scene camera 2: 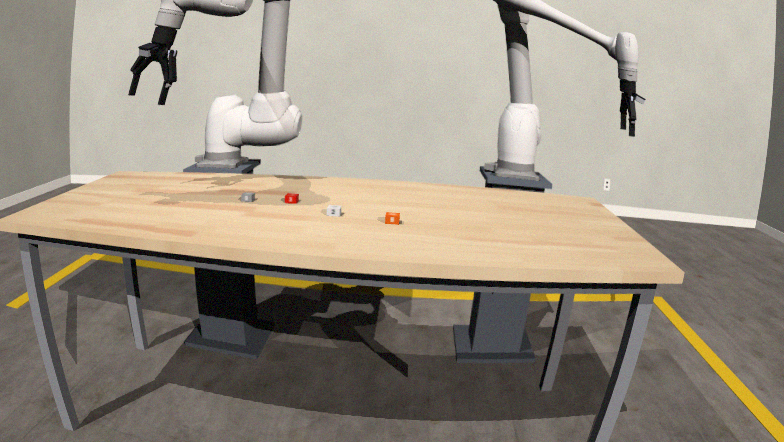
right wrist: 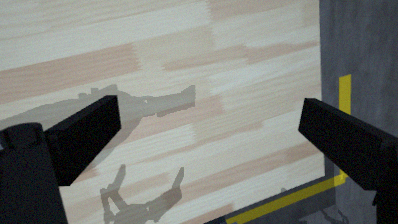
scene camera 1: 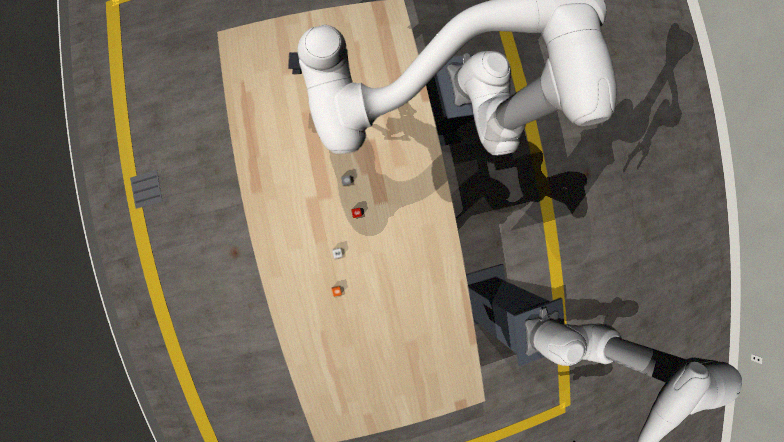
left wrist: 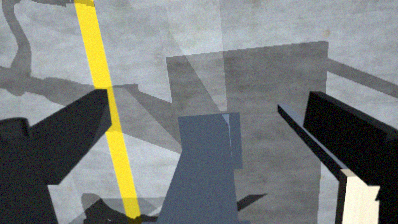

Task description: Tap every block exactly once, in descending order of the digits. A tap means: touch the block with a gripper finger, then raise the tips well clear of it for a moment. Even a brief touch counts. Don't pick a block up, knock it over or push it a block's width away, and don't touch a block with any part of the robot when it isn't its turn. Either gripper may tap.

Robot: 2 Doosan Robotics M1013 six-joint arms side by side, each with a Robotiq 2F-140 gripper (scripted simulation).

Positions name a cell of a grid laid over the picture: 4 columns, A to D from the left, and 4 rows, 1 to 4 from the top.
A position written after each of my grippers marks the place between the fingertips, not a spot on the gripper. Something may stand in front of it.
Observation:
In view: my left gripper (left wrist: C2), my right gripper (scene camera 2: A1) and an arm pedestal (left wrist: C4).
My right gripper also shows in the right wrist view (right wrist: C3).

